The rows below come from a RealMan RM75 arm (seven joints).
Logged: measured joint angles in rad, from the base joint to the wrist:
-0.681 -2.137 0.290 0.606 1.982 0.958 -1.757
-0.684 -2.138 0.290 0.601 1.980 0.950 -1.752
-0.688 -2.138 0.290 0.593 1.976 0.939 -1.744
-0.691 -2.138 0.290 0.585 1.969 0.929 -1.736
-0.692 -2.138 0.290 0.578 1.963 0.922 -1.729
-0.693 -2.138 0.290 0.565 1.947 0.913 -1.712
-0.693 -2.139 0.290 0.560 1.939 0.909 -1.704
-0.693 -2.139 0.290 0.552 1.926 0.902 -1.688
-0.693 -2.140 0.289 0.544 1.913 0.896 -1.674
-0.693 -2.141 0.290 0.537 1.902 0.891 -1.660
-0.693 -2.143 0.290 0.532 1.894 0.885 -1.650
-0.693 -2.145 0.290 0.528 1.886 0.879 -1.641
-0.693 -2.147 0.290 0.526 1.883 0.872 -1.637
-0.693 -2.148 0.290 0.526 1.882 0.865 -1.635
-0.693 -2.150 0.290 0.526 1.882 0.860 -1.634
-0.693 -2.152 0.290 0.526 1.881 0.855 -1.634
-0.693 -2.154 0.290 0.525 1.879 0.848 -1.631
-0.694 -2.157 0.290 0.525 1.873 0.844 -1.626
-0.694 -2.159 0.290 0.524 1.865 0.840 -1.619
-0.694 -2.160 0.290 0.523 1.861 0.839 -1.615
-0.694 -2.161 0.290 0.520 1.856 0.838 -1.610
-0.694 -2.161 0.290 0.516 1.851 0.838 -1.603
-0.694 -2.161 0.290 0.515 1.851 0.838 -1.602
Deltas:
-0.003 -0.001 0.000 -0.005 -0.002 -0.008 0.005
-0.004 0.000 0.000 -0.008 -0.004 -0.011 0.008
-0.003 0.000 0.000 -0.008 -0.007 -0.010 0.008
-0.001 0.000 0.000 -0.007 -0.006 -0.007 0.007
-0.001 0.000 0.000 -0.013 -0.016 -0.009 0.017
0.000 -0.001 0.000 -0.005 -0.008 -0.004 0.008
0.000 0.000 0.000 -0.008 -0.013 -0.007 0.016
0.000 -0.001 -0.001 -0.008 -0.013 -0.006 0.014
0.000 -0.001 0.001 -0.007 -0.011 -0.005 0.014
0.000 -0.002 0.000 -0.005 -0.008 -0.006 0.010
0.000 -0.002 0.000 -0.004 -0.008 -0.006 0.009
0.000 -0.002 0.000 -0.002 -0.003 -0.007 0.004
0.000 -0.001 0.000 0.000 -0.001 -0.007 0.002
0.000 -0.002 0.000 0.000 0.000 -0.005 0.001
0.000 -0.002 0.000 0.000 -0.001 -0.005 0.000
0.000 -0.002 0.000 -0.001 -0.002 -0.007 0.003
-0.001 -0.003 0.000 0.000 -0.006 -0.004 0.005
0.000 -0.002 0.000 -0.001 -0.008 -0.004 0.007
0.000 -0.001 0.000 -0.001 -0.004 -0.001 0.004
0.000 -0.001 0.000 -0.003 -0.005 -0.001 0.005
0.000 0.000 0.000 -0.004 -0.005 0.000 0.007
0.000 0.000 0.000 -0.001 0.000 0.000 0.001

